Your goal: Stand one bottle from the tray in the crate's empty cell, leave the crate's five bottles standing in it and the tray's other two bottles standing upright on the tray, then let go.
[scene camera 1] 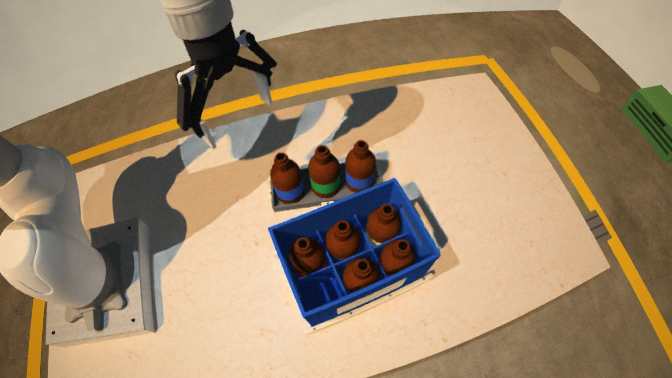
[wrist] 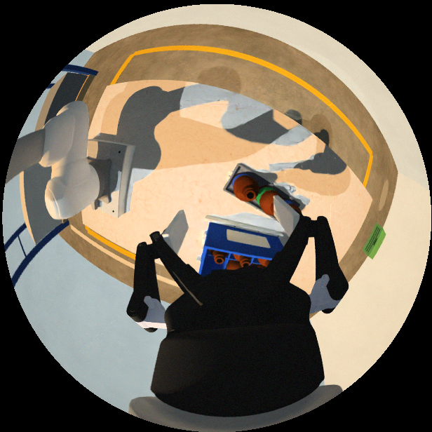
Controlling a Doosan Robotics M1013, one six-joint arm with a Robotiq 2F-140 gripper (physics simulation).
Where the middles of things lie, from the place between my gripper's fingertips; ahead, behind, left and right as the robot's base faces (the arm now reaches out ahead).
Scene:
Now: hand 15 cm short of the green-banded bottle [scene camera 1: 324,170], 2 cm to the left of it and 22 cm above it.

